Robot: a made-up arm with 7 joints. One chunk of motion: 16 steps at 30 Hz.
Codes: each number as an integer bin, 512 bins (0 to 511) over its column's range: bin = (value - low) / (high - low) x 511, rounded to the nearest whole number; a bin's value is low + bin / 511 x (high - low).
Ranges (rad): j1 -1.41..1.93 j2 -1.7..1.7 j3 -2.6..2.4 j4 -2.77..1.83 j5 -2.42..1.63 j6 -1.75..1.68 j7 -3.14..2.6
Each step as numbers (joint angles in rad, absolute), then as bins.
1 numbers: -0.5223 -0.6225 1.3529 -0.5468 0.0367 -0.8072 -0.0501
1 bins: 136 162 404 247 310 140 275
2 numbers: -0.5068 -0.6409 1.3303 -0.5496 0.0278 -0.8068 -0.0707
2 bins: 138 159 402 247 309 141 273
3 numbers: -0.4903 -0.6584 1.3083 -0.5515 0.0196 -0.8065 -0.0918
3 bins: 141 157 399 246 308 141 271
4 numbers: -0.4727 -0.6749 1.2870 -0.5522 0.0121 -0.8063 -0.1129
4 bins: 143 154 397 246 307 141 269
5 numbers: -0.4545 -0.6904 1.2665 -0.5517 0.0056 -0.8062 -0.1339
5 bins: 146 152 395 246 306 141 268
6 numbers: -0.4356 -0.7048 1.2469 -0.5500 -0.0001 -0.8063 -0.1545
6 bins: 149 150 393 247 305 141 266
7 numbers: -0.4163 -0.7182 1.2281 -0.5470 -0.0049 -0.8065 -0.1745
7 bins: 152 148 391 247 305 141 264
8 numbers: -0.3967 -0.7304 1.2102 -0.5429 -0.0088 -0.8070 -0.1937
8 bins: 155 146 389 247 304 140 262
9 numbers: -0.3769 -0.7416 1.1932 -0.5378 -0.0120 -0.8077 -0.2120
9 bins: 158 144 388 248 304 140 261
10 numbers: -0.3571 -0.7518 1.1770 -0.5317 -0.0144 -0.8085 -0.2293
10 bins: 161 143 386 249 304 140 259
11 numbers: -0.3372 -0.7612 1.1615 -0.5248 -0.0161 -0.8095 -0.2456
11 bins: 164 141 384 249 303 140 258
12 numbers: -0.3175 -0.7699 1.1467 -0.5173 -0.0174 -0.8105 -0.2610
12 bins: 167 140 383 250 303 140 256
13 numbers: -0.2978 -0.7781 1.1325 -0.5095 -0.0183 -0.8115 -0.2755
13 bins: 170 139 381 251 303 140 255
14 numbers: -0.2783 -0.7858 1.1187 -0.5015 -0.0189 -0.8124 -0.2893
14 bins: 173 137 380 252 303 140 254
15 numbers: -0.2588 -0.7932 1.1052 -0.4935 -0.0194 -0.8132 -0.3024
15 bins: 176 136 379 253 303 140 253
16 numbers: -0.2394 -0.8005 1.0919 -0.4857 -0.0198 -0.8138 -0.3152
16 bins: 179 135 377 254 303 139 251
